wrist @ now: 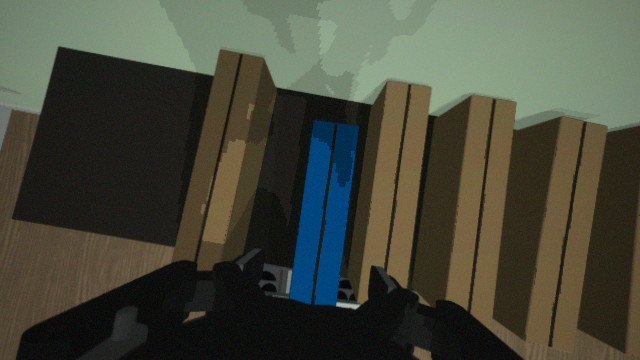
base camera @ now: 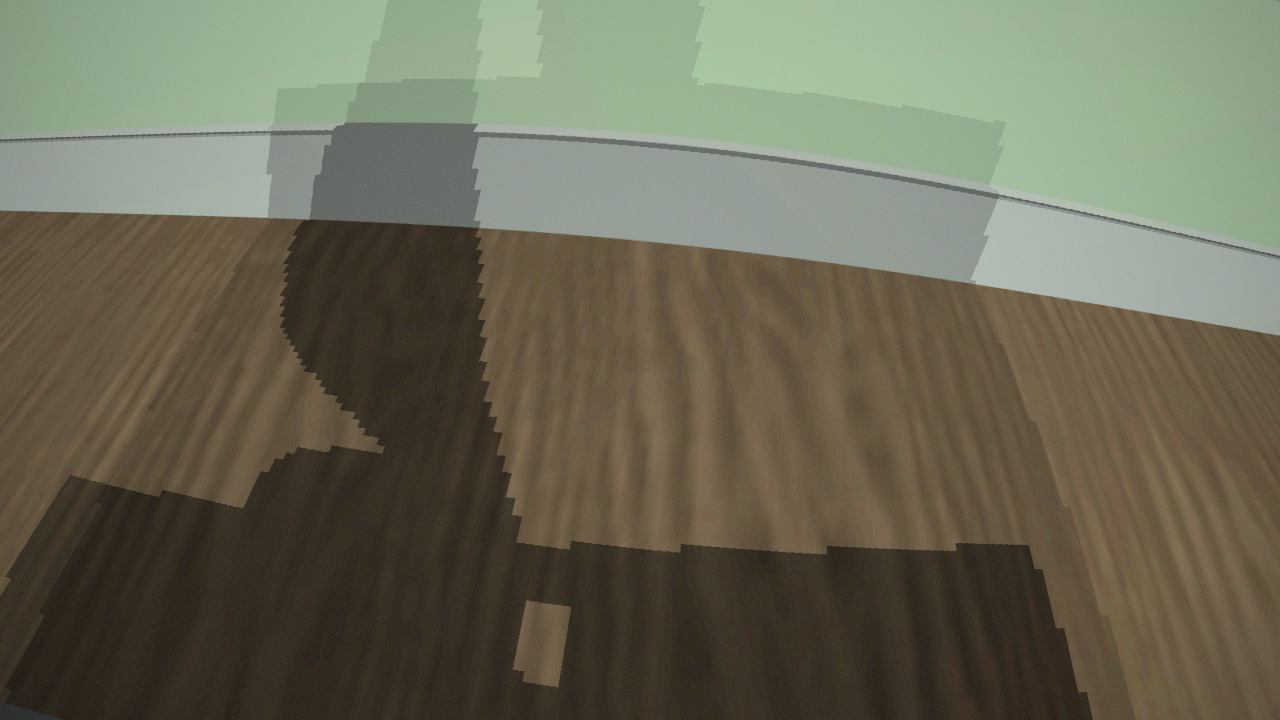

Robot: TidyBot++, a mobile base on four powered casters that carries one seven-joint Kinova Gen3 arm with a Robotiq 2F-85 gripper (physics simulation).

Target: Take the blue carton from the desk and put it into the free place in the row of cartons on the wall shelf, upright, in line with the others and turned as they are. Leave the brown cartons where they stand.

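The blue carton (wrist: 324, 210) stands on the dark wall shelf (wrist: 110, 145) between two brown cartons (wrist: 220, 165) (wrist: 397, 180) in the wrist view. It runs nearly parallel to them and lies closer to the right one, with a wider gap on its left. Its wall end appears farther from the wall than the neighbours' ends. Its near end is hidden behind the gripper. My gripper (wrist: 316, 271) is open, one fingertip on either side of the carton's near part in the view, with nothing held. The base camera view does not show the cartons.
More brown cartons (wrist: 482, 200) (wrist: 567, 230) stand to the right in the row. The green wall (base camera: 895, 53) (wrist: 525, 45) is behind the shelf. Below are the wooden floor (base camera: 716, 402) (wrist: 90, 280) and a pale skirting board (base camera: 671, 197). Robot shadows fall on floor and wall.
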